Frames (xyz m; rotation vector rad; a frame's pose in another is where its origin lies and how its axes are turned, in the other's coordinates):
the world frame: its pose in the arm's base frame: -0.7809 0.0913 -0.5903 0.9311 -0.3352 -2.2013
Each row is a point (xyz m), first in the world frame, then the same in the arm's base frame.
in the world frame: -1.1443 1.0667 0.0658
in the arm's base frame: 0.2769 0.1302 0.5634
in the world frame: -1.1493 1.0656 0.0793
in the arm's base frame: 0.2692 0.1341 0.5751
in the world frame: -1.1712 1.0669 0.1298
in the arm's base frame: 0.2449 0.1467 0.6228
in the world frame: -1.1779 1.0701 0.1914
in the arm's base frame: 0.2062 0.1469 0.6713
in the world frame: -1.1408 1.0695 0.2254
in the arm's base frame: 0.1638 0.1201 0.6757
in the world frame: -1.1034 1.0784 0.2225
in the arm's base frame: 0.1522 0.0877 0.6584
